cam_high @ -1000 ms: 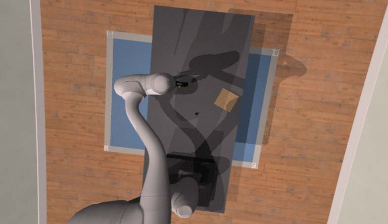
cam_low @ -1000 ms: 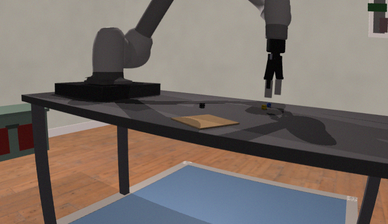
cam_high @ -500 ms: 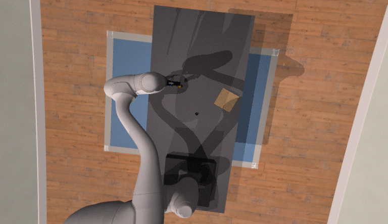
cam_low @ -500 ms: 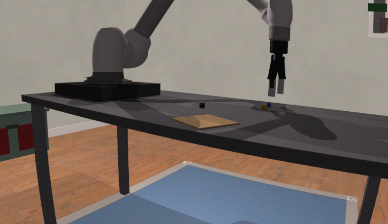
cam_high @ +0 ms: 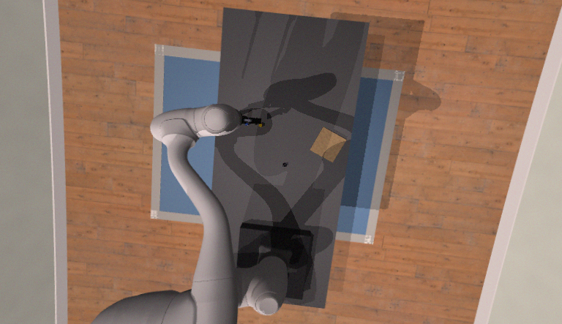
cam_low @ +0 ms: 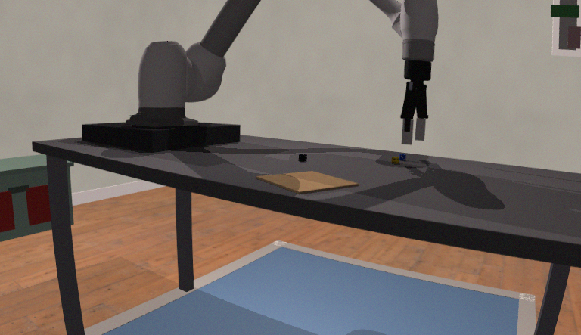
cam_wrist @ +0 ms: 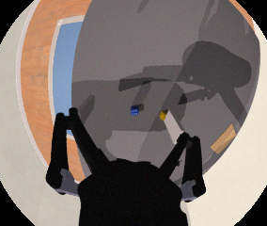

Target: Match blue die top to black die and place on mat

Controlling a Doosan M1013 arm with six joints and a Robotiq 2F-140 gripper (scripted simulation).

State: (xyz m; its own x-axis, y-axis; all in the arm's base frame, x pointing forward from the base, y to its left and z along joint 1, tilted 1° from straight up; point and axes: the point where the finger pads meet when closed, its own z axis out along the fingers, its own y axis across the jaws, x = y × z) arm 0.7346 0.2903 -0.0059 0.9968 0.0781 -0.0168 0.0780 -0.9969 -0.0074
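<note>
Now: the blue die 20 mm behind my hand, 10 mm to the right of it and 50 mm below it. Round my hand: yellow die (20 mm behind, 90 mm to the right, 50 mm below); then tan mat (50 mm behind, 450 mm to the right, 60 mm below); then black die (200 mm behind, 250 mm to the right, 50 mm below).
</note>
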